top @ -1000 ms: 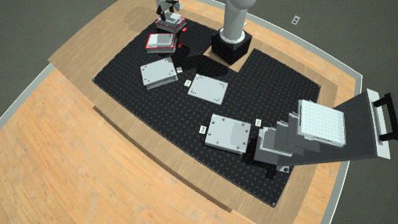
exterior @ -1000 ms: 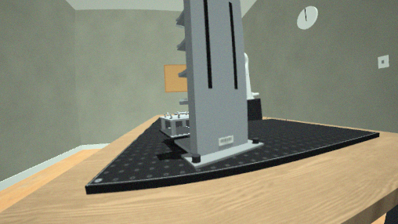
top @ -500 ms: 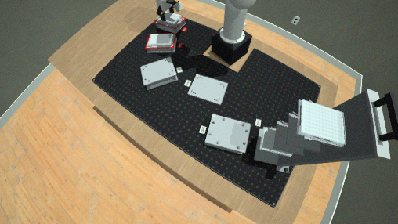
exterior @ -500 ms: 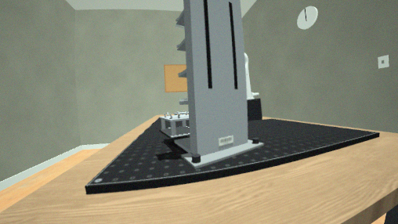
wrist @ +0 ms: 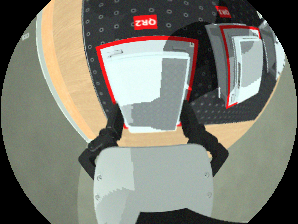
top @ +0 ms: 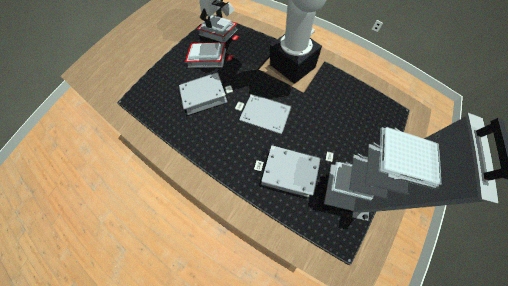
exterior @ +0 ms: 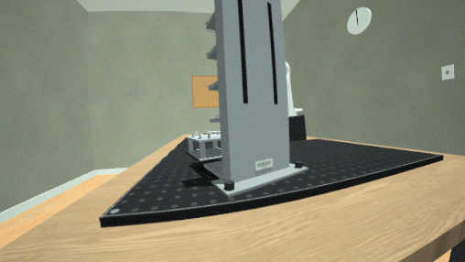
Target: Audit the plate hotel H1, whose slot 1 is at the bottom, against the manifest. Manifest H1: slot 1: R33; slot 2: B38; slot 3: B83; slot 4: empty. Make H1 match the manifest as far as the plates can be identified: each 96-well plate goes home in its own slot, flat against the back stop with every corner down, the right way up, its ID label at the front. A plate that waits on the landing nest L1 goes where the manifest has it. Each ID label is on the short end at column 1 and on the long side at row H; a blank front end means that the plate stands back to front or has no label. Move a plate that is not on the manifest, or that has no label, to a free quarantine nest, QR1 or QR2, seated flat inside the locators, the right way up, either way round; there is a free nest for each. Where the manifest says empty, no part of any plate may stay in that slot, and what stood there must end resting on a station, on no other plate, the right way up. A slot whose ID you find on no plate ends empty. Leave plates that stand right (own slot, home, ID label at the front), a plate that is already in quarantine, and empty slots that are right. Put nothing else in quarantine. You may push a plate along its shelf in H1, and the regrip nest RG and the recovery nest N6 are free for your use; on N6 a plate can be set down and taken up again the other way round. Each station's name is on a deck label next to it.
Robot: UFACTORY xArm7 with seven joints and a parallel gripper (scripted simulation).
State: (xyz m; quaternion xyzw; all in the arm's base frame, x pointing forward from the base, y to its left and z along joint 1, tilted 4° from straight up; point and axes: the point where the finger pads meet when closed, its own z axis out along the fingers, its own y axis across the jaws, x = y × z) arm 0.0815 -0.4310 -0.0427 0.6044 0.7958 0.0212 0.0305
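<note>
Right now the red-edged quarantine nest is 1 cm to the left of my hand and 3 cm below it. The rest, counted from my hand: grey plate: 22 cm ahead, 89 cm to the left, 5 cm above; then white 96-well plate: 22 cm ahead, 89 cm to the left, 28 cm above; then plate hotel H1: 18 cm ahead, 96 cm to the left, 14 cm above.
</note>
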